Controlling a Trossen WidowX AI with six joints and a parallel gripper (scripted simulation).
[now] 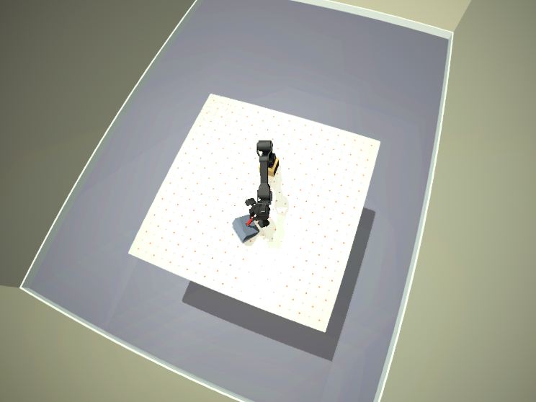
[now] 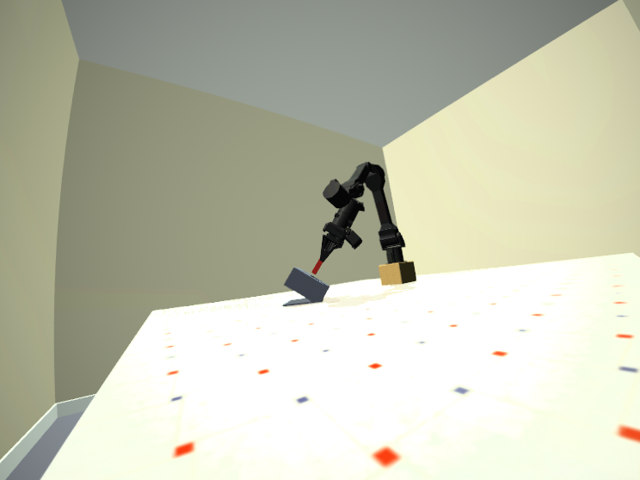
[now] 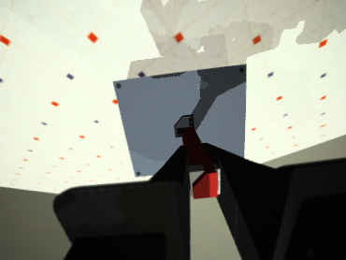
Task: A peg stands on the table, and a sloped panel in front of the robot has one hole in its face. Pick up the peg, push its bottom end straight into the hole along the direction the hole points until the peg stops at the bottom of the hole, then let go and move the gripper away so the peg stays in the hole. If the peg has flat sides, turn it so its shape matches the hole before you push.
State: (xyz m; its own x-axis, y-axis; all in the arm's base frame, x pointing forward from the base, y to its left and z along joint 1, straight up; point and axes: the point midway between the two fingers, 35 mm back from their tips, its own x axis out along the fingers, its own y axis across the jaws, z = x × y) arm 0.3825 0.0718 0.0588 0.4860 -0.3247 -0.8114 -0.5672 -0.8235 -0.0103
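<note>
Now: the peg 10 mm behind my gripper tip and 10 mm above it. Also, from my gripper tip: sloped panel (40 mm ahead, 30 mm to the right, 60 mm below).
</note>
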